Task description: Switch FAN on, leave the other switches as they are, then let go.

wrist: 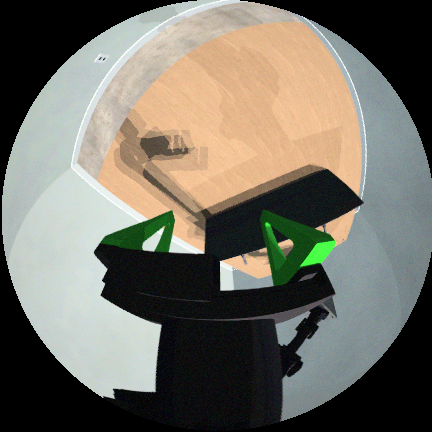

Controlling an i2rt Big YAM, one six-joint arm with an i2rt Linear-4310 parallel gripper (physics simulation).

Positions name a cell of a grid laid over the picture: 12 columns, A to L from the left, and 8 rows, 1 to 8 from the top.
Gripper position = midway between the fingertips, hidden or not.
Observation:
In view: my gripper (G4) and a switch panel (I4).

